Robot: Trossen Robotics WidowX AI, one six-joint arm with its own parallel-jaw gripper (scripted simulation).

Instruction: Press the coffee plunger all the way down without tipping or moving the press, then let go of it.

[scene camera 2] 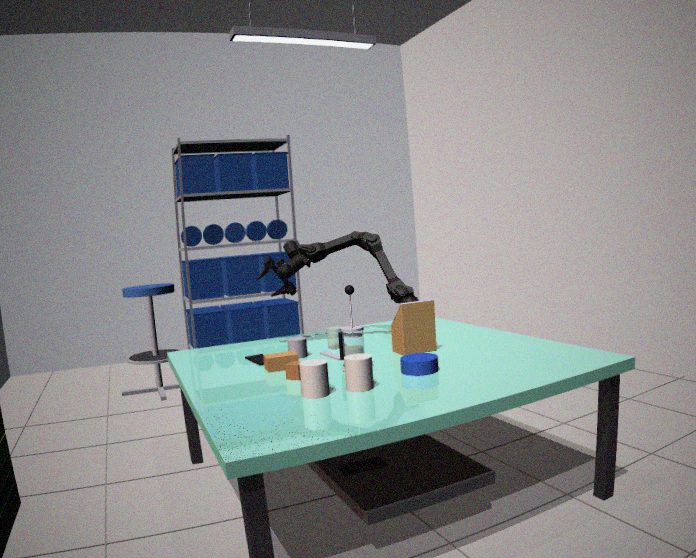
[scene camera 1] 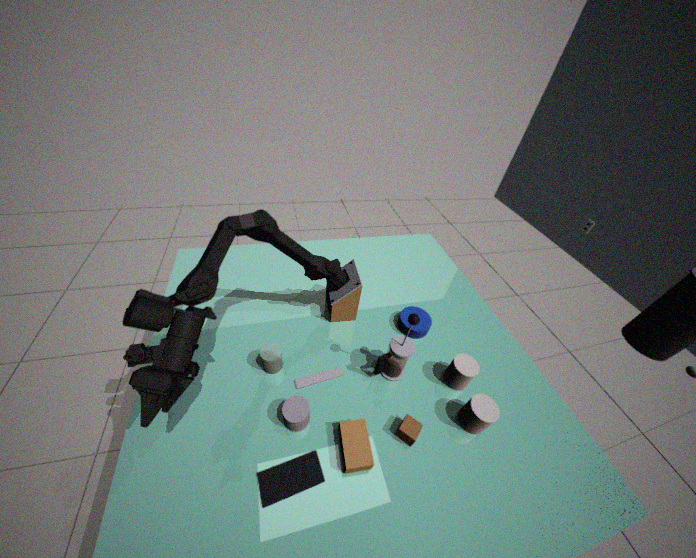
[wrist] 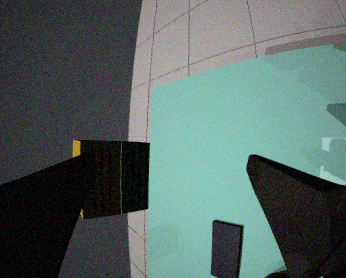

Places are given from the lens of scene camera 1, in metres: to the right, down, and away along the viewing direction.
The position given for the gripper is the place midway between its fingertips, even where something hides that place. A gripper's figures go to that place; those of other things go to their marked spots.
gripper (scene camera 1: 155, 418): -0.36, 0.26, 0.49
coffee press (scene camera 1: 392, 365): 0.14, 0.26, 0.82
black pad (scene camera 1: 277, 483): -0.17, 0.49, 0.63
